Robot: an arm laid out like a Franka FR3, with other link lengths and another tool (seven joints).
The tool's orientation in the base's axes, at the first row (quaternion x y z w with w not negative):
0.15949, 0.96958, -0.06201, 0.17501
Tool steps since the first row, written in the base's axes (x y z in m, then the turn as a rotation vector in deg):
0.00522, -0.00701, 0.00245, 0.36, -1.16, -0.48
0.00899, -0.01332, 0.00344, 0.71, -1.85, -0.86
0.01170, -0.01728, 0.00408, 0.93, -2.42, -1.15
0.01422, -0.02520, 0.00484, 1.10, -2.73, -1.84
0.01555, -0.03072, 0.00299, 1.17, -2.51, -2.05
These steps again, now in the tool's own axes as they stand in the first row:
-0.00753, -0.00503, 0.00062, -0.48, -0.94, 0.77
-0.01305, -0.00979, 0.00202, -0.85, -1.45, 1.35
-0.01682, -0.01266, 0.00298, -1.11, -1.90, 1.79
-0.02161, -0.01933, 0.00448, -1.10, -2.09, 2.55
-0.02371, -0.02397, 0.00759, -1.02, -1.84, 2.72

